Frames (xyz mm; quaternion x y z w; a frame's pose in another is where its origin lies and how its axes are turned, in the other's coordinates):
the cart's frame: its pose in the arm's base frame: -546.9 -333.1 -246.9 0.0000 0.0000 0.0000 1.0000
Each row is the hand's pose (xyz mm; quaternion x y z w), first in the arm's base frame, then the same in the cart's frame.
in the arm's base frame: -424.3 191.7 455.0 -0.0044 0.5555 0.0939 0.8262
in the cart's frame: 122.6 524.8 701.9 -0.0044 0.5555 0.0939 0.8262
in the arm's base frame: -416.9 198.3 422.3 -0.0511 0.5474 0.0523 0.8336
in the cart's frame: 130.0 531.4 669.2 -0.0511 0.5474 0.0523 0.8336
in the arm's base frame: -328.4 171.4 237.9 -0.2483 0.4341 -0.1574 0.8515
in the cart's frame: 218.5 504.5 484.8 -0.2483 0.4341 -0.1574 0.8515
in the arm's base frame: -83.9 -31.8 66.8 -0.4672 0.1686 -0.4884 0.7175
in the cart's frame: 463.0 301.3 313.7 -0.4672 0.1686 -0.4884 0.7175
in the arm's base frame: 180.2 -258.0 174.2 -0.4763 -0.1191 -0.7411 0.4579
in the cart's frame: 727.1 75.1 421.1 -0.4763 -0.1191 -0.7411 0.4579
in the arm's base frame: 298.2 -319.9 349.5 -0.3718 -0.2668 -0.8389 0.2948
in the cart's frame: 845.1 13.2 596.4 -0.3718 -0.2668 -0.8389 0.2948
